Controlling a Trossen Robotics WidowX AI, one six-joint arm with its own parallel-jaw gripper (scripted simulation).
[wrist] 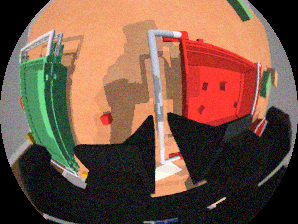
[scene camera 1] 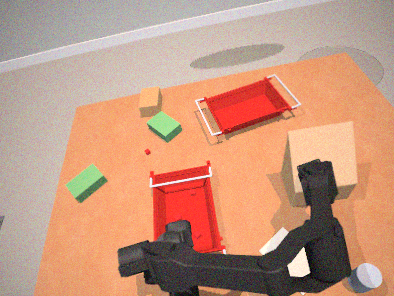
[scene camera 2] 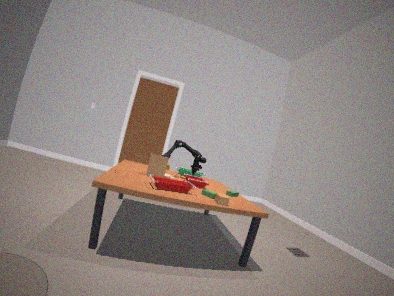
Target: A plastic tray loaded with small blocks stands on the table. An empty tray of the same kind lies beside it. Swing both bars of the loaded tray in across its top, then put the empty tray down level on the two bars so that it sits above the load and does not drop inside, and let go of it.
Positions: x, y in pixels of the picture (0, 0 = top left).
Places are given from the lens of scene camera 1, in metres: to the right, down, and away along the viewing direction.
red tray [scene camera 1: 260, 101]: 0.26, -0.19, 1.07
white sheet [scene camera 1: 299, 266]: 0.27, 0.32, 0.68
green block [scene camera 1: 91, 179]: -0.37, 0.11, 0.92
The marked spots on the white sheet and the green block are 0.72 m apart.
